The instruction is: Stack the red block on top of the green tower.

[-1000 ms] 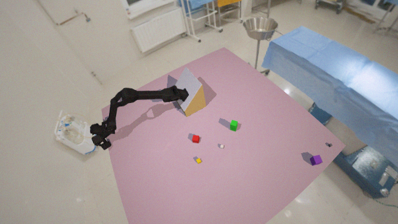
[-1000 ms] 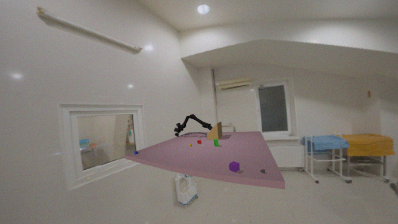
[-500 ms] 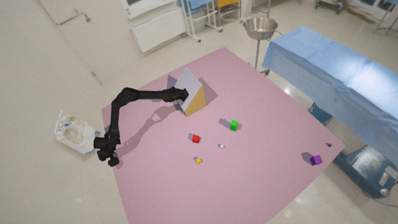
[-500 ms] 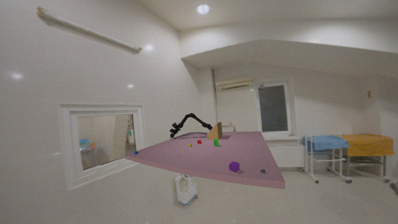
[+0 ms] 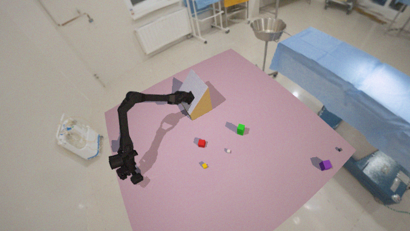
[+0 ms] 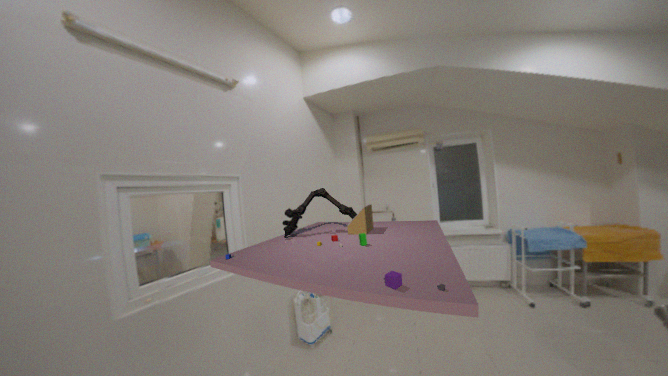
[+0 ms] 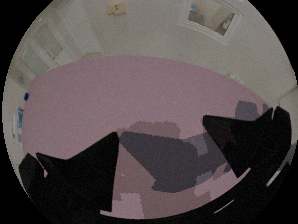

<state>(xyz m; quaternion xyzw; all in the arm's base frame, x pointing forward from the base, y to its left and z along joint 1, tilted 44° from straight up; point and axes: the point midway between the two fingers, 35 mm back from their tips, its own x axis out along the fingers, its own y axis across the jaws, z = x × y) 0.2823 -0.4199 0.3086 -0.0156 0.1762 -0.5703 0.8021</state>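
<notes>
My gripper tip is 10 mm past the red block, 480 mm to the right of it and 10 mm below it. The rest, counted from my gripper tip: small white piece (100 mm ahead, 590 mm to the left); purple block (450 mm ahead, 1010 mm to the left, 20 mm above); small yellow block (120 mm ahead, 440 mm to the left, 10 mm above).
</notes>
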